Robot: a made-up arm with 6 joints.
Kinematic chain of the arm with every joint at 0, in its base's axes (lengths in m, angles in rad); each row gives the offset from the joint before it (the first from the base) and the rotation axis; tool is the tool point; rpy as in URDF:
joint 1: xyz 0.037 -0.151 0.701 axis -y
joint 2: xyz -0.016 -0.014 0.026 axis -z
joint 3: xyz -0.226 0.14 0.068 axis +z
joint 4: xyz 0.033 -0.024 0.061 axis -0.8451 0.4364 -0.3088
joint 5: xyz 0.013 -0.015 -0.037 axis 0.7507 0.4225 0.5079
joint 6: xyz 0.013 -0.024 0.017 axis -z
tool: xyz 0.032 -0.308 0.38 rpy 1.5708 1.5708 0
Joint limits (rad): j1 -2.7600..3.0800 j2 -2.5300..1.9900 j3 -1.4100..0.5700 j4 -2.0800..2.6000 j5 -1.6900..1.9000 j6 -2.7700..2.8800
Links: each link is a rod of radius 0.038 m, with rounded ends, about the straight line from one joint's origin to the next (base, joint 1, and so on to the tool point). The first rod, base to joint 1, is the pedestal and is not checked.
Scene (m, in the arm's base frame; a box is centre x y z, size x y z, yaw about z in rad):
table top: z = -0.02
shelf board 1: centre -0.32 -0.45 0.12 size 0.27 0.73 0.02 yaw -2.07
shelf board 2: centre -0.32 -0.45 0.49 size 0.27 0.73 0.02 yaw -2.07
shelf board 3: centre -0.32 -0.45 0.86 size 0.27 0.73 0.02 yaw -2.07
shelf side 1: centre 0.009 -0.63 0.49 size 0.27 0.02 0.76 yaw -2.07
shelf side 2: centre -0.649 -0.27 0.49 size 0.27 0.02 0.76 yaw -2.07
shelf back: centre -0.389 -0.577 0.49 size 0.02 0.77 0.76 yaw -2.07
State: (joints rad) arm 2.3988 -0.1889 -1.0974 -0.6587 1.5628 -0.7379
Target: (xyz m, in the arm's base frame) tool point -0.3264 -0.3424 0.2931
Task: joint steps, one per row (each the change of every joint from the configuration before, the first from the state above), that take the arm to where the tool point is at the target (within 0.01 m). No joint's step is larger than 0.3 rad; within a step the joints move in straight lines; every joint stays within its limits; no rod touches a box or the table.
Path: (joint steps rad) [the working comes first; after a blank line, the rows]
Joints at the target: 2.4255 -0.1763 -1.2313 -1.4721 1.8811 -1.1565
Straight joint move there: touches shelf board 2.

1: 0.1703 -0.2940 0.0071 -0.1190 0.0800 0.0029
2: 0.1703 -0.2941 0.0070 -0.1191 0.0800 0.0029
3: 0.1703 -0.2940 0.0071 -0.1190 0.0800 0.0029
4: 0.1703 -0.2940 0.0070 -0.1191 0.0799 0.0030
5: -0.1636 0.2972 -0.0405 -0.0843 -0.0004 -0.1076
6: -0.1636 0.2971 -0.0405 -0.0843 -0.0004 -0.1075
7: -0.1636 0.2972 -0.0406 -0.0843 -0.0004 -0.1076
8: -0.1637 0.2972 -0.0405 -0.0843 -0.0004 -0.1076

